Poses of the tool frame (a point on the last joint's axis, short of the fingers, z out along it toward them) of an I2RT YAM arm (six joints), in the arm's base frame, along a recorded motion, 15 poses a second.
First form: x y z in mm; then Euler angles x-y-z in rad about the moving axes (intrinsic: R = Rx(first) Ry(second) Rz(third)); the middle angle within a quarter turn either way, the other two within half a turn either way.
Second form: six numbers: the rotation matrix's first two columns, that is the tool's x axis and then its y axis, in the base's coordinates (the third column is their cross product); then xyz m. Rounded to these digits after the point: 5 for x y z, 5 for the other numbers.
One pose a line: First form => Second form
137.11 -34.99 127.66 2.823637 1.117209 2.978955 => -0.43241 -0.43111 -0.79194 -0.07095 0.89184 -0.44675 0.13711 -0.03499 0.12766
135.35 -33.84 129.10 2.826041 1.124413 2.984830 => -0.42641 -0.42491 -0.79851 -0.06740 0.89527 -0.44041 0.13535 -0.03384 0.12910
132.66 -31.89 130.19 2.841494 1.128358 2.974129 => -0.42215 -0.42265 -0.80197 -0.07136 0.89741 -0.43538 0.13266 -0.03189 0.13019
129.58 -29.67 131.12 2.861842 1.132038 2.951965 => -0.41720 -0.42665 -0.80244 -0.08007 0.89678 -0.43517 0.12958 -0.02967 0.13112
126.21 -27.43 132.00 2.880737 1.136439 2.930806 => -0.41151 -0.43093 -0.80309 -0.08805 0.89583 -0.43558 0.12621 -0.02743 0.13200
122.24 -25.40 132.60 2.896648 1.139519 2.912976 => -0.40715 -0.43443 -0.80343 -0.09474 0.89498 -0.43593 0.12224 -0.02540 0.13260
